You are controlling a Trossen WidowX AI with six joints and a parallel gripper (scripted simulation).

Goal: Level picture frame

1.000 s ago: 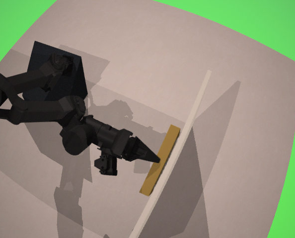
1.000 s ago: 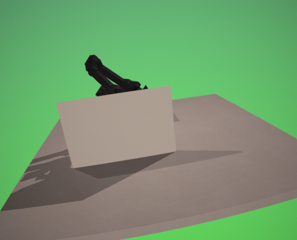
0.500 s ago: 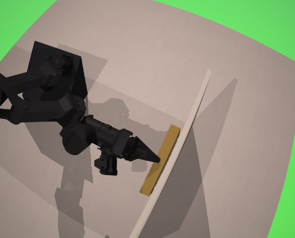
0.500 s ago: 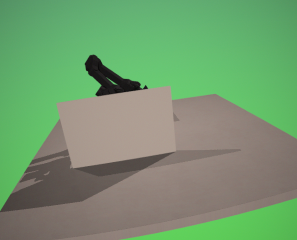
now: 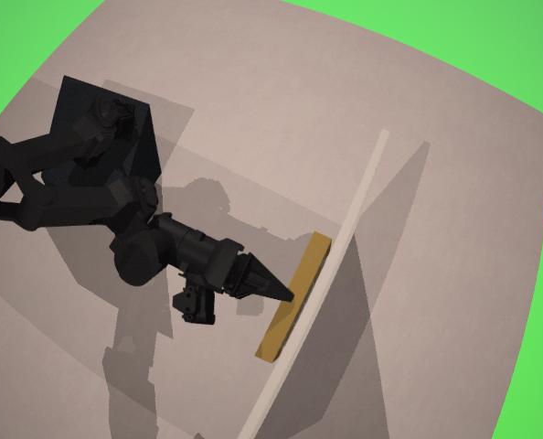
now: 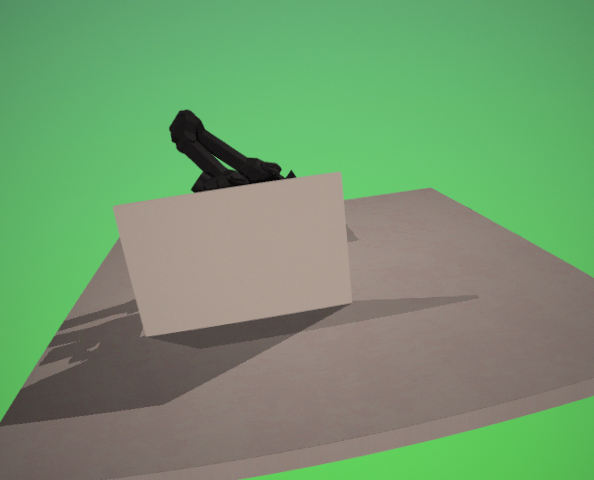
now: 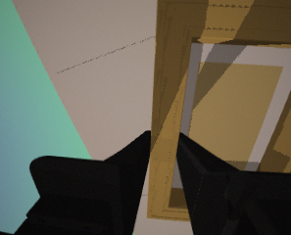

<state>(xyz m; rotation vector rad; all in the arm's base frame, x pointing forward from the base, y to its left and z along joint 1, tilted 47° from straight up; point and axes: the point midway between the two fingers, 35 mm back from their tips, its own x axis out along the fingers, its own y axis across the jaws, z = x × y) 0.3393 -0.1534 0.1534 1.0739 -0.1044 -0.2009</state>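
My gripper tip is now 50 mm above the picture frame, 20 mm to the right of it and 10 mm short of it. Round my gripper tip: thin upright wall (70 mm below, 20 mm ahead).
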